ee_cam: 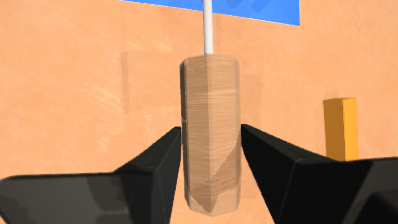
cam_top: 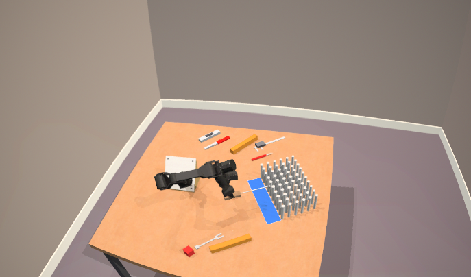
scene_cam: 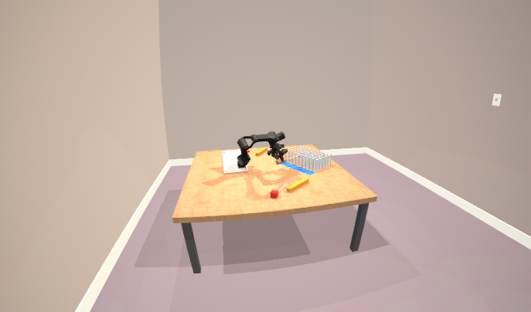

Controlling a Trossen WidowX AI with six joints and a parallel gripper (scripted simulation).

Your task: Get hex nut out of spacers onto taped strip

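The blue taped strip lies 16 cm ahead of my gripper tip, 10 cm below it and 8 cm to the left of it. The rest, counted from my gripper tip: fork tool 28 cm to the right, 10 cm below, 7 cm behind; hex nut 31 cm ahead, 16 cm to the left, 9 cm below; red cube 38 cm to the right, 15 cm behind, 8 cm below.
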